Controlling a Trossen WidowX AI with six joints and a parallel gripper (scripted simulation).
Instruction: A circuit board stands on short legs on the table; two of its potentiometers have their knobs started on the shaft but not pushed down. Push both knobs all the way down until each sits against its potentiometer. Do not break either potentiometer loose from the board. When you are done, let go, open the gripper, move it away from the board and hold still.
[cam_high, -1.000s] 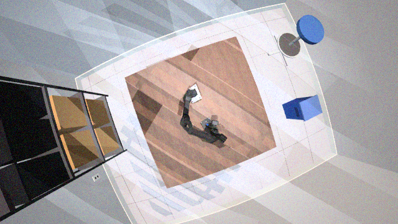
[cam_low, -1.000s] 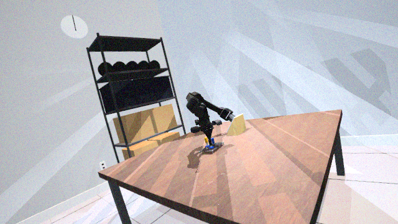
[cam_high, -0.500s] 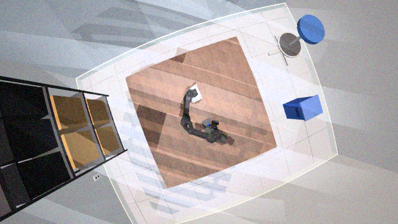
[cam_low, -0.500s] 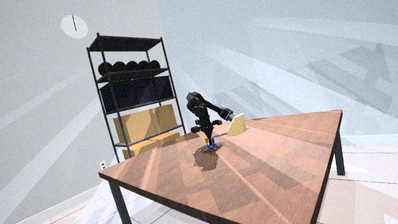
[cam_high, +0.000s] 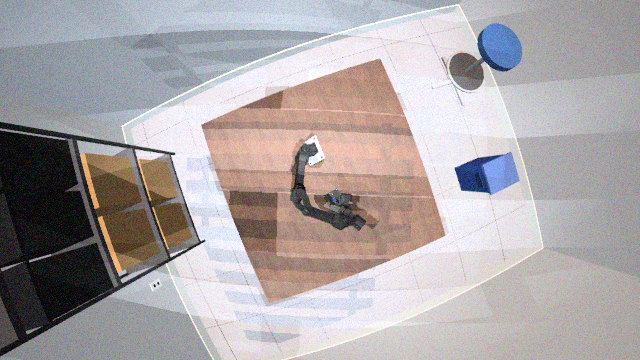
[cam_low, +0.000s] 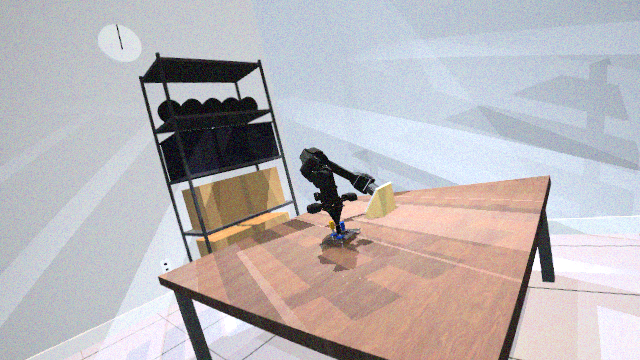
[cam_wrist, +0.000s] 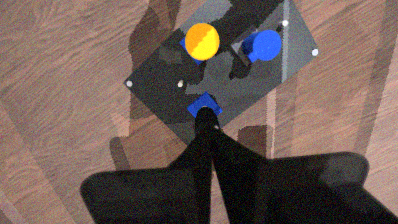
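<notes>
Now: the blue potentiometer 3 cm below my gripper tip. From my gripper tip the other things lie so: blue knob 6 cm behind, 3 cm to the right, 2 cm below.
</notes>
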